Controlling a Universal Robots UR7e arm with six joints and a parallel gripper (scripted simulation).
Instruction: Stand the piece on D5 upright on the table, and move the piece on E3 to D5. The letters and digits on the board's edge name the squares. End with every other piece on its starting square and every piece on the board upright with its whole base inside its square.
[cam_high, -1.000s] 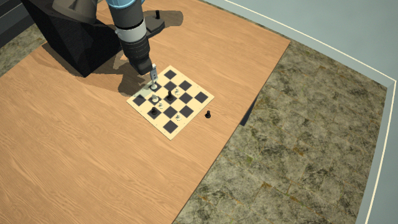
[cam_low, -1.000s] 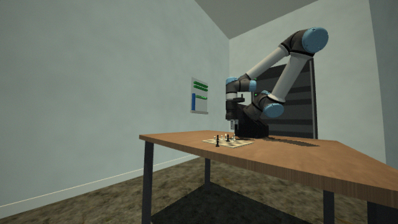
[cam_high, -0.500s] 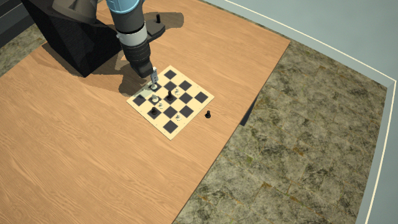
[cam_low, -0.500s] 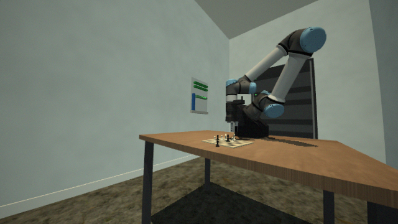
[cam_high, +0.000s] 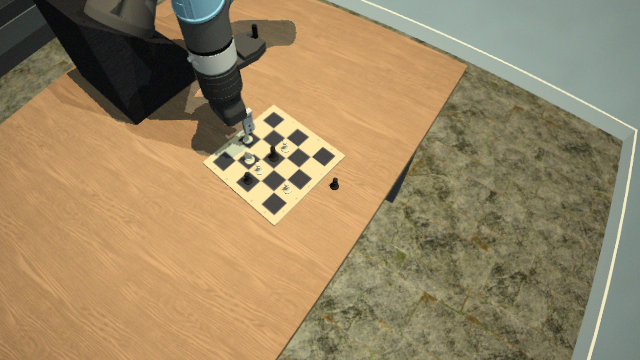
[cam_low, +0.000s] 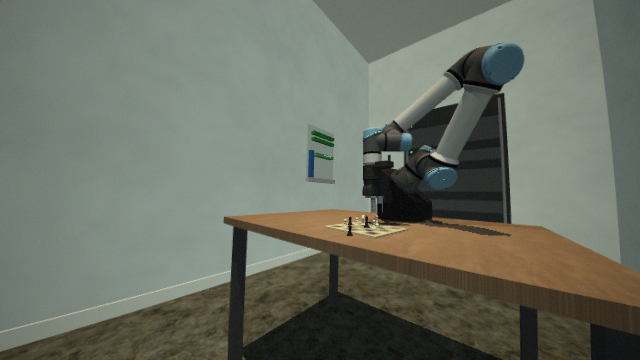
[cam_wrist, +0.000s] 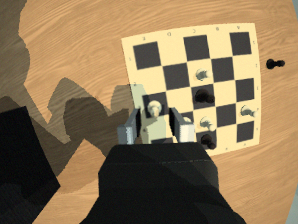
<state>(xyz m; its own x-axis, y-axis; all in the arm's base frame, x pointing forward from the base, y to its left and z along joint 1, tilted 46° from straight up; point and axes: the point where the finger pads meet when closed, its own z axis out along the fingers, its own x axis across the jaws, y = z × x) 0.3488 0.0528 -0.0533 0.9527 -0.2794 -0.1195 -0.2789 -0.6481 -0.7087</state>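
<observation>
The chessboard is 80 mm ahead of my hand, 70 mm below it and 10 mm to the right of it.
</observation>
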